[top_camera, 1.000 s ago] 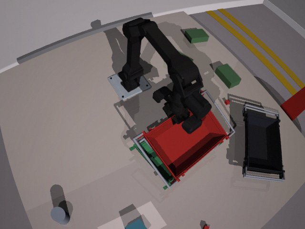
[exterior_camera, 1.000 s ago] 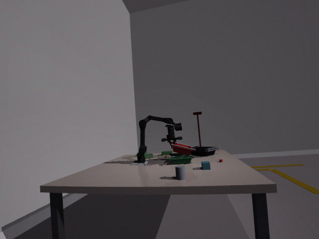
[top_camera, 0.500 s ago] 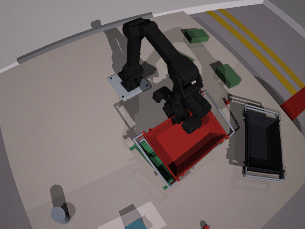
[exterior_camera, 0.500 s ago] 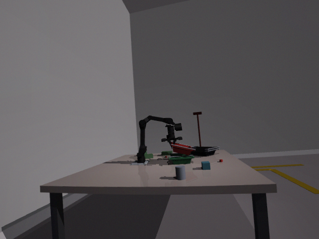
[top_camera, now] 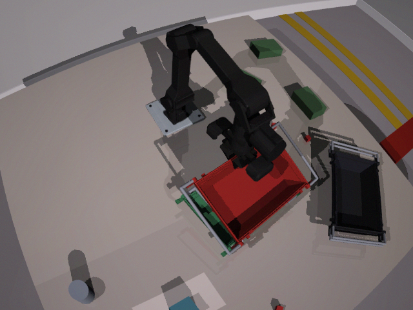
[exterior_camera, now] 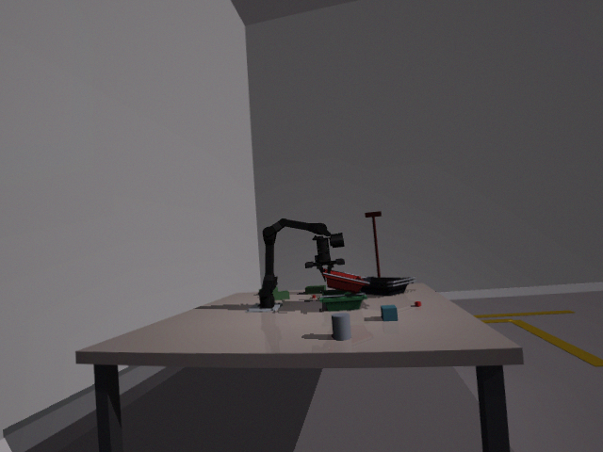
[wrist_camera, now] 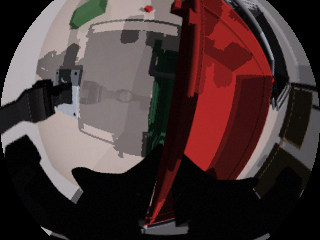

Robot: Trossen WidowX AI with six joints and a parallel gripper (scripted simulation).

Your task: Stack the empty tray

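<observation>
Now: gripper tip 80 mm short of the red tray and 10 mm below it. From my gripper tip the other things lie so: blue block 330 mm to the right, 220 mm ahead, 100 mm below; then grey cylinder 530 mm to the right, 80 mm below, 40 mm ahead; then small red cube 380 mm ahead, 130 mm to the right, 110 mm below.
</observation>
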